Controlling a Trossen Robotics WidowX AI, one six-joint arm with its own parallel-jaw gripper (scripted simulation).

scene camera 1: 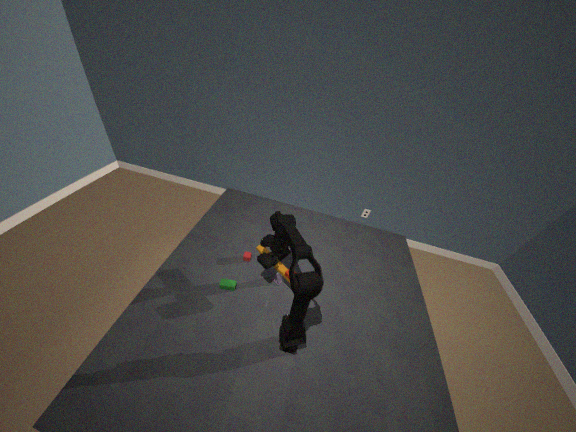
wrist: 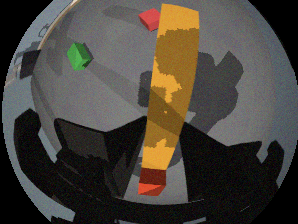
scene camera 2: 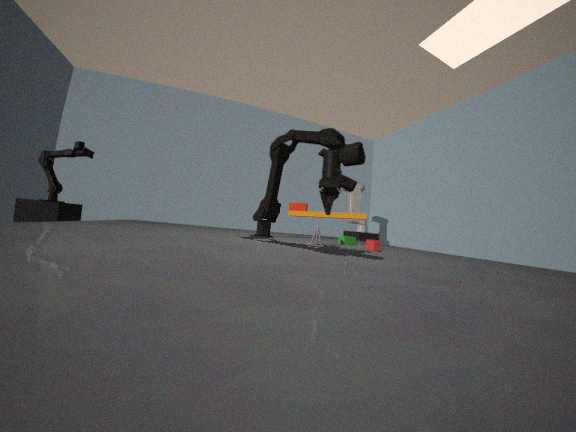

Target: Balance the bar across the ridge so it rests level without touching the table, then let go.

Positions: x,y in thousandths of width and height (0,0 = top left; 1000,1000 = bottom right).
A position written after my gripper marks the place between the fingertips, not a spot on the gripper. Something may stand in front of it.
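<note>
My gripper (scene camera 2: 569,499) is carrying a bar (wrist: 589,275), and you'd find my gripper (wrist: 549,551) in the wrist view too.
</note>
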